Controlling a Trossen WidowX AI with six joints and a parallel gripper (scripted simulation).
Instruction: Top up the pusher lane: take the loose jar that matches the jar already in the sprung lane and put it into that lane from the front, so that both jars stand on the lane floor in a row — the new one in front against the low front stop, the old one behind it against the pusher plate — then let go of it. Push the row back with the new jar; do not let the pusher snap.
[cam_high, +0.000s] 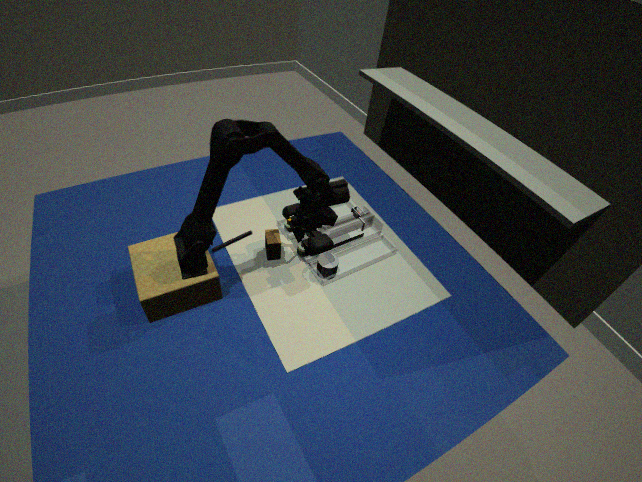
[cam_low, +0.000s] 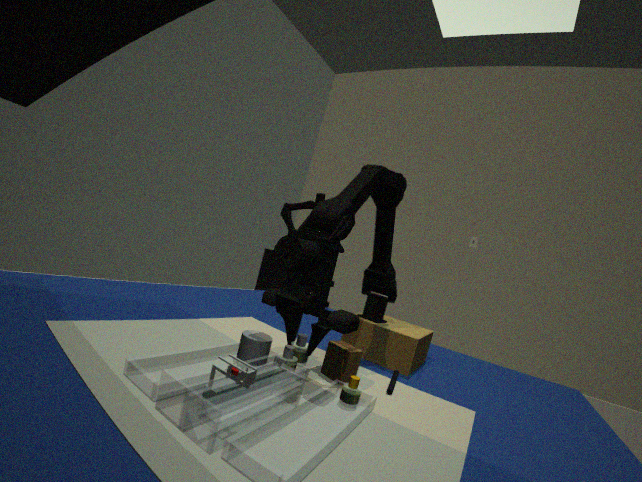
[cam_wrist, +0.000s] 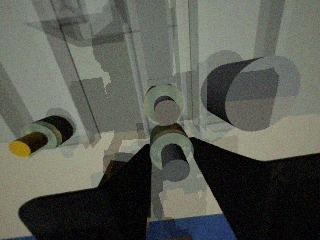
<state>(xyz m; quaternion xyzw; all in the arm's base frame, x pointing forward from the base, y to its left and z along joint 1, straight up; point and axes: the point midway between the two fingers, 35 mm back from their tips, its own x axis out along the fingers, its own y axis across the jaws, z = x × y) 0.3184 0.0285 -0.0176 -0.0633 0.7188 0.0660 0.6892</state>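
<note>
Right now the wide grey cylinder is 7 cm to the right of my gripper tip, 5 cm ahead of it and 2 cm below it. From my gripper tip the other things lie so: brown block (8 cm behind, 5 cm to the left, 1 cm below); red mark (21 cm ahead, 8 cm to the left, 2 cm above); sprung lane (16 cm ahead, 5 cm to the left, 3 cm below).
</note>
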